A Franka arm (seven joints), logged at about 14 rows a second.
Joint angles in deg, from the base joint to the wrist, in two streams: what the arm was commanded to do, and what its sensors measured. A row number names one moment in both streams.
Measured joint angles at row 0:
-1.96, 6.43, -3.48, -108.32, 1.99, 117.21, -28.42
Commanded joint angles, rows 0 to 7:
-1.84, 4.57, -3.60, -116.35, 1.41, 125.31, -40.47
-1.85, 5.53, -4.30, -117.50, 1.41, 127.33, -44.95
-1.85, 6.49, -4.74, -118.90, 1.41, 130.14, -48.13
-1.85, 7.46, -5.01, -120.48, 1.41, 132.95, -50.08
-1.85, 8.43, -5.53, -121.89, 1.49, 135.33, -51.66
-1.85, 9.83, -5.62, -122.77, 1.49, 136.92, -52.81
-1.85, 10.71, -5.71, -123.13, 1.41, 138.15, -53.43
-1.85, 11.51, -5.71, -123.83, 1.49, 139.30, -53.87
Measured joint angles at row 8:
-1.96, 10.21, -5.49, -122.81, 1.96, 136.79, -51.92
